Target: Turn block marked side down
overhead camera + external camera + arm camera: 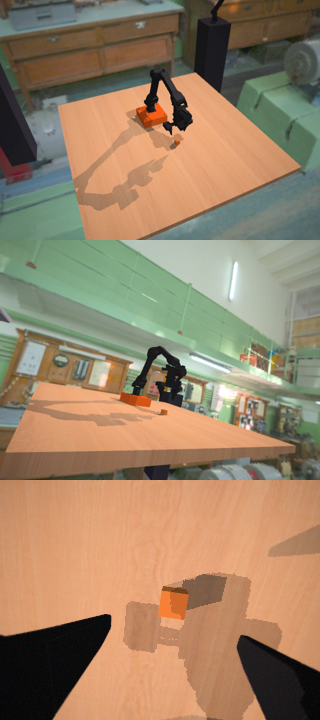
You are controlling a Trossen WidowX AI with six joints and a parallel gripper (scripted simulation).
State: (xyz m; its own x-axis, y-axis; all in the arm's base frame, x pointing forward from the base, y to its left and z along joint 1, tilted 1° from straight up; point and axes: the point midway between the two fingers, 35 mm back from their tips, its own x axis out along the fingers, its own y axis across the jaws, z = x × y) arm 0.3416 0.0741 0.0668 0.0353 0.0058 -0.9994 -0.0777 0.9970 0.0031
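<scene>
Right now the orange block is 1 cm behind my gripper tip and 8 cm below it.
</scene>
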